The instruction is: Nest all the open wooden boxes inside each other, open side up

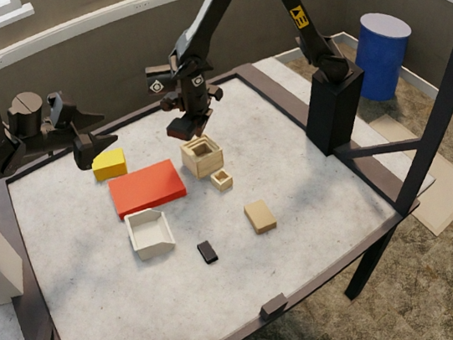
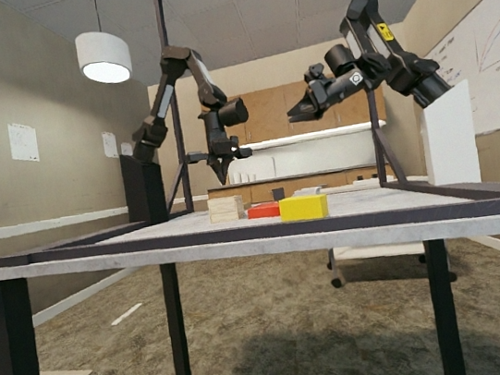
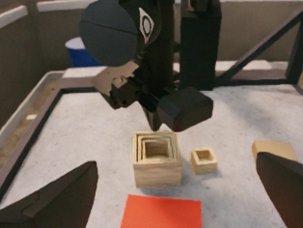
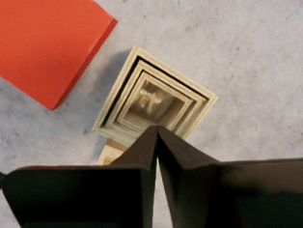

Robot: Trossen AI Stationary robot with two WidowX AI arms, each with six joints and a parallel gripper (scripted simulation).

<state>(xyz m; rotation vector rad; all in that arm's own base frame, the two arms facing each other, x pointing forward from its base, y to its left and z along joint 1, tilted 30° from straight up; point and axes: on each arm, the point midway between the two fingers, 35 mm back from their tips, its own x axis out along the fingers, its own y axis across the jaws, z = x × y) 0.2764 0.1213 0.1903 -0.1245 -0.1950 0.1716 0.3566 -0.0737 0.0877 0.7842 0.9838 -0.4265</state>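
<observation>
Right now my right hand is 130 mm above the smallest box, 90 mm past it and 10 mm to the left of it. Round my right hand: biggest wooden box (120 mm below); tan block (230 mm behind, 120 mm below, 30 mm to the right); flat block (170 mm to the left, 120 mm below, 10 mm behind).
</observation>
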